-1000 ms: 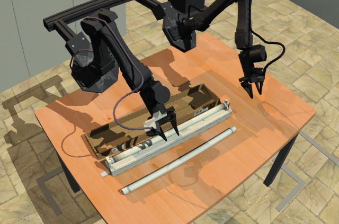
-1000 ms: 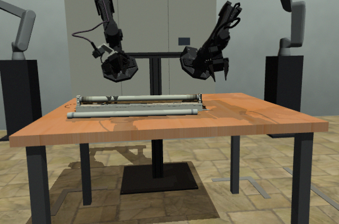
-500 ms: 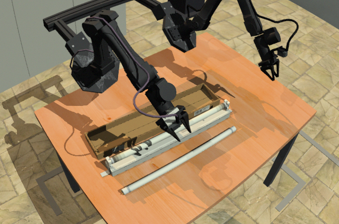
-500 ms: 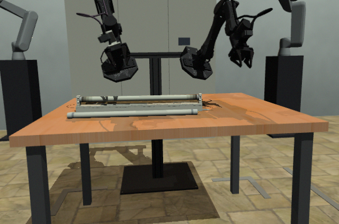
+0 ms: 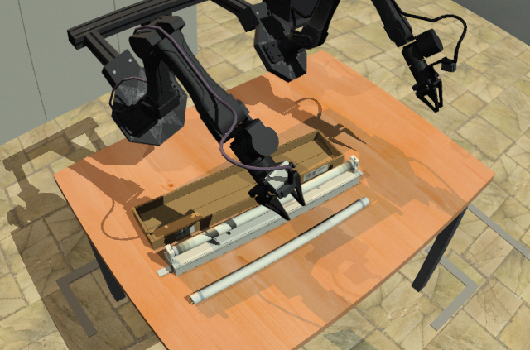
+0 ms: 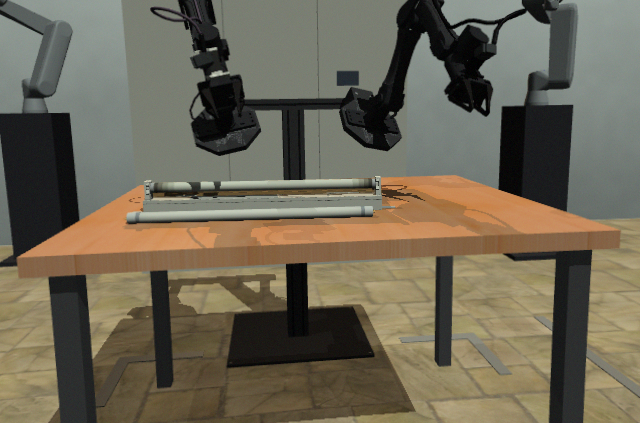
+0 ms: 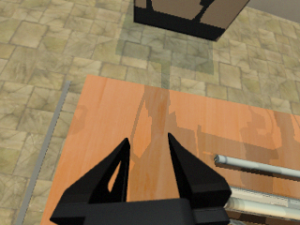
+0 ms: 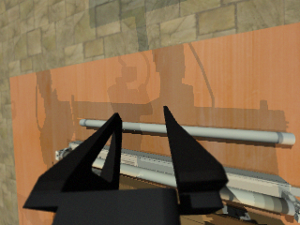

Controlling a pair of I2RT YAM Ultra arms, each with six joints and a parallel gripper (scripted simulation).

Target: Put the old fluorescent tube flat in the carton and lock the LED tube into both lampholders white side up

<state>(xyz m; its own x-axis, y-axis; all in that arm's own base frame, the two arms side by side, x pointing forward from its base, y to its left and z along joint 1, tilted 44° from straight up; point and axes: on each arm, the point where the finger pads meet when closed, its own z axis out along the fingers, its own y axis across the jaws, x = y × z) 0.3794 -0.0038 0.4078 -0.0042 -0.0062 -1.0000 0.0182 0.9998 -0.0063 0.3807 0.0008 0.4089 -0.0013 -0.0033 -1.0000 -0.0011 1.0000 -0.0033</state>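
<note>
My left gripper is now 52 cm to the left of the light fixture, 20 cm above it and 14 cm past it.
Right now my right hand is 160 mm past the light fixture, 70 mm to the right of it and 200 mm above it.
</note>
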